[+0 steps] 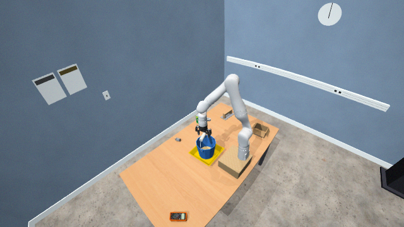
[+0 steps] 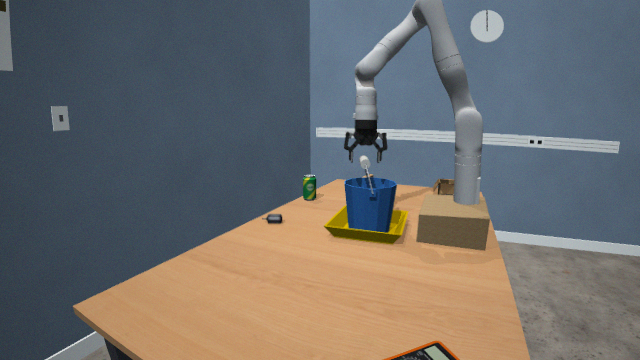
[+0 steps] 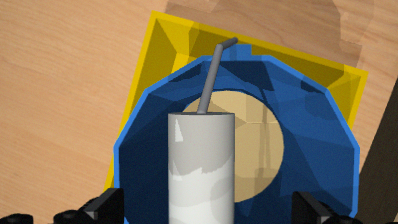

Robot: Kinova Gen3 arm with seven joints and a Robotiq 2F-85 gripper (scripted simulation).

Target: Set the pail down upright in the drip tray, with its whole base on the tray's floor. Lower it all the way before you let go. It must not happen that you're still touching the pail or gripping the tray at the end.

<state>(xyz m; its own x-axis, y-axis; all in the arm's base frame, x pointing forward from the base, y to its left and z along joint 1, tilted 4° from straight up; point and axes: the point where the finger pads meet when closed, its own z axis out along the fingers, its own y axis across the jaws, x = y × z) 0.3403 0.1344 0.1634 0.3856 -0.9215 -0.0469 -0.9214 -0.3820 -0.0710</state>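
Now: hand 3 cm above the wire handle and 1 cm past it. From my hand the other things lie so: blue pail (10 cm below, 1 cm behind); yellow drip tray (24 cm below, 2 cm behind, 1 cm to the right); dark object (34 cm ahead, 24 cm below, 9 cm to the left).
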